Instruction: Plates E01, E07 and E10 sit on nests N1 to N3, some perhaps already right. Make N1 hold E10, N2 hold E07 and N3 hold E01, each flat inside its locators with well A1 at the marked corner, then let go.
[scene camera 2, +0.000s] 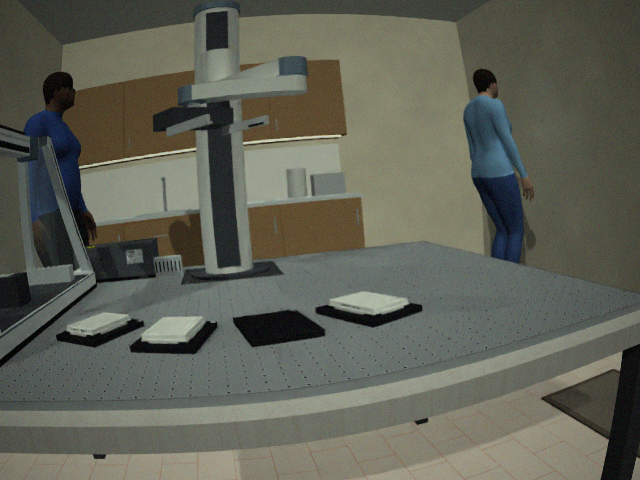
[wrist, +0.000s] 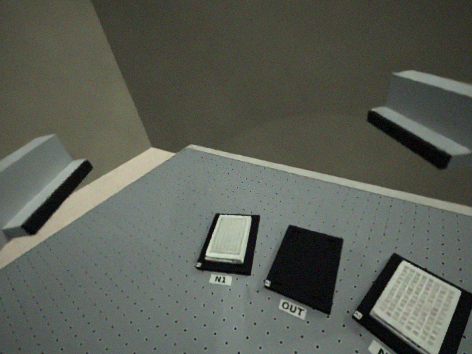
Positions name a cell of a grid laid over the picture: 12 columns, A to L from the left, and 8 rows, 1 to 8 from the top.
I see my gripper (scene camera 2: E2), a plate E01 (scene camera 2: D6) and a plate E07 (scene camera 2: B6).
My gripper is seen too in the wrist view (wrist: F3). The wrist view does not show the plate E07: it is out of frame.
